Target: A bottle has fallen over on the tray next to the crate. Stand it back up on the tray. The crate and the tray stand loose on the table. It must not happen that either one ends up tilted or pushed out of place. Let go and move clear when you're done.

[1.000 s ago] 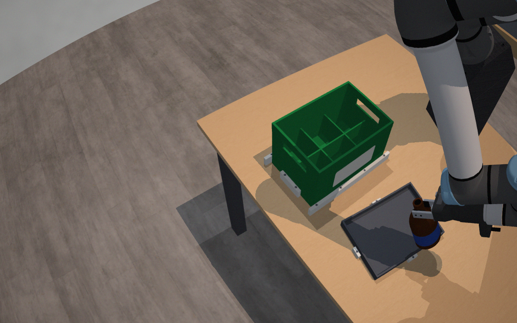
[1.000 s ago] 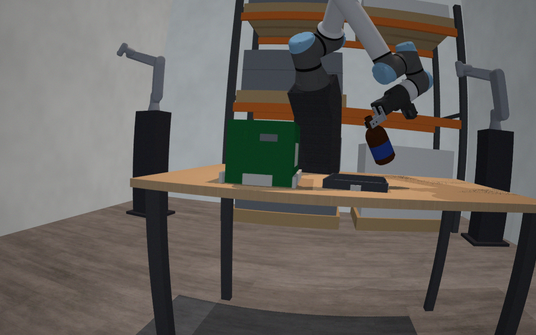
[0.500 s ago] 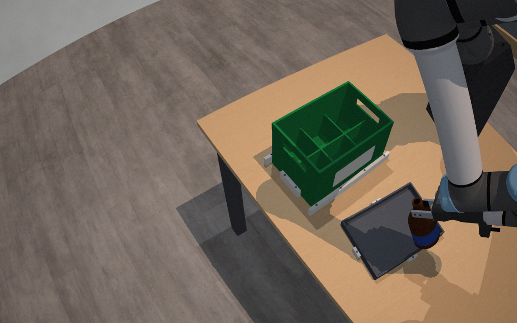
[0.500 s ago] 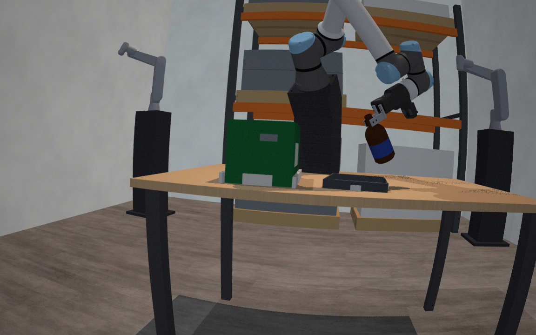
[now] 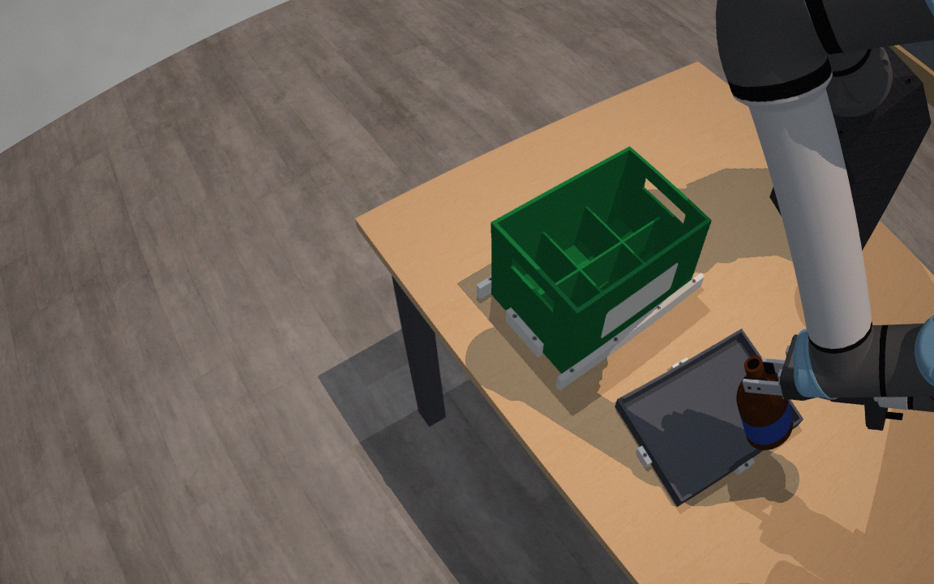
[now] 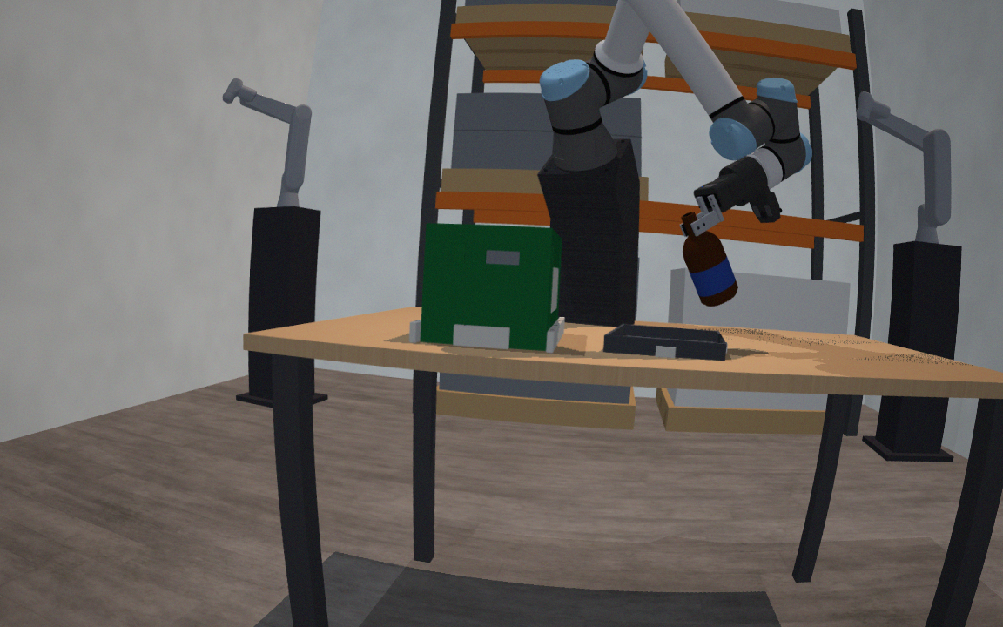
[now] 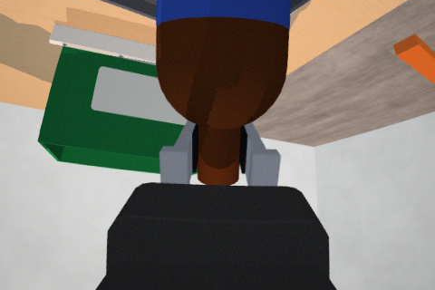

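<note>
Now: hand 1 cm past the brown bottle, 2 cm to the right of it and 5 cm above it. The rest, counted from my hand: green crate 2 cm ahead, 32 cm to the right, 12 cm below; dark grey tray 1 cm behind, 4 cm to the right, 19 cm below.
</note>
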